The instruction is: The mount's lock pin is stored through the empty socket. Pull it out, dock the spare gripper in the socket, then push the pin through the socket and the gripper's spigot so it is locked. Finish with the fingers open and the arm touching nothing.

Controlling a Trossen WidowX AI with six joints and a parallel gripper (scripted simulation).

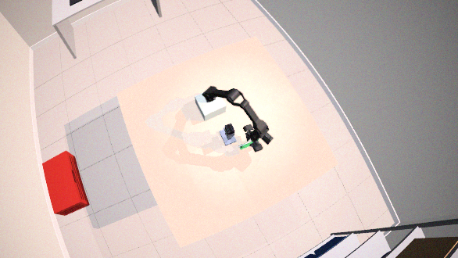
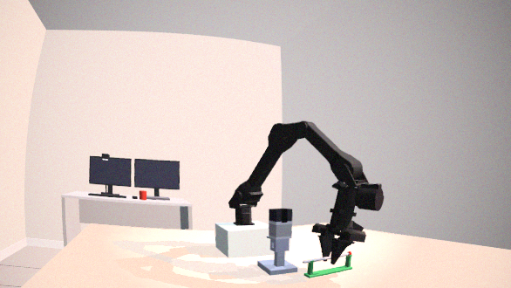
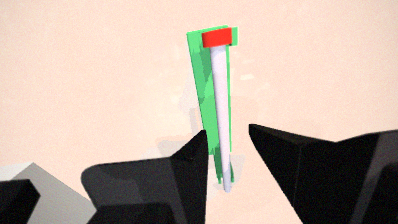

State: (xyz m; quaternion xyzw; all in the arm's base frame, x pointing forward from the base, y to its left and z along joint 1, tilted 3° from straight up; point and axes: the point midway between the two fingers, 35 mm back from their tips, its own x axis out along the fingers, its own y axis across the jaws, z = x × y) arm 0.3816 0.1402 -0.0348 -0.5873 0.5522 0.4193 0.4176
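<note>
My gripper tip is 10 mm past the green rack, 10 mm to the right of it and 10 mm above it. Also, from my gripper tip: socket 100 mm behind, 100 mm to the right, 20 mm above; then spare gripper 90 mm behind, 110 mm to the right, 90 mm above.
</note>
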